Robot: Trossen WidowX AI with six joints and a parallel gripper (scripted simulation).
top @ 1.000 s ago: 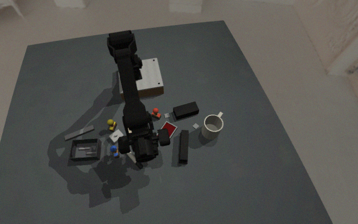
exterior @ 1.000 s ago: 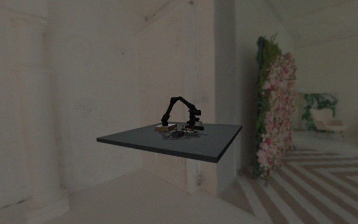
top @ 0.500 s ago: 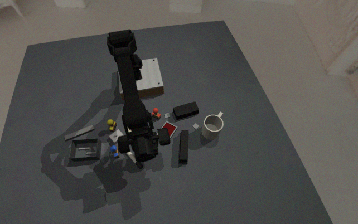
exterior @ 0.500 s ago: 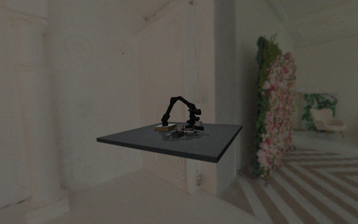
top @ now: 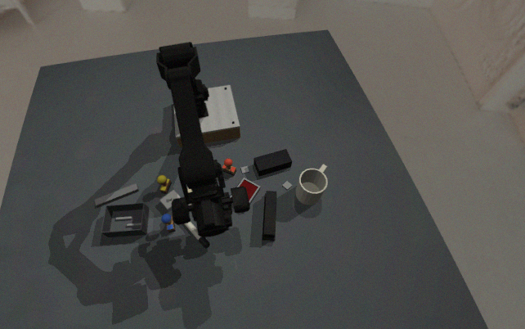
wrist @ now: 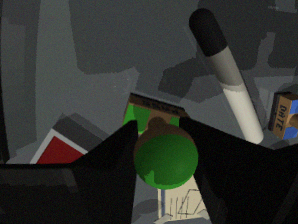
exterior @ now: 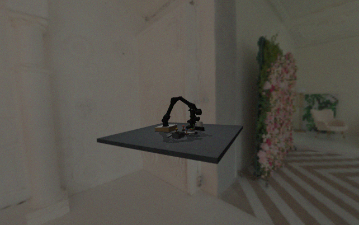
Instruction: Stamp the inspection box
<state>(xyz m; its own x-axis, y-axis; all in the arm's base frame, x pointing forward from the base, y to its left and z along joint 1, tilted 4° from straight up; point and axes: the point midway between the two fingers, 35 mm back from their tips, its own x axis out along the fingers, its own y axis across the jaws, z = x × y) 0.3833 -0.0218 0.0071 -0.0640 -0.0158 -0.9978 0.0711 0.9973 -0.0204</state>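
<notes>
Right now my gripper tip is 100 mm to the right of the red ink pad, 60 mm past it and 50 mm above it. The rest, counted from my gripper tip: green-knobbed stamp (right at my gripper tip); white marker (60 mm to the right, 40 mm below, 20 mm ahead); blue stamp (130 mm to the right, 30 mm below, 30 mm behind).
</notes>
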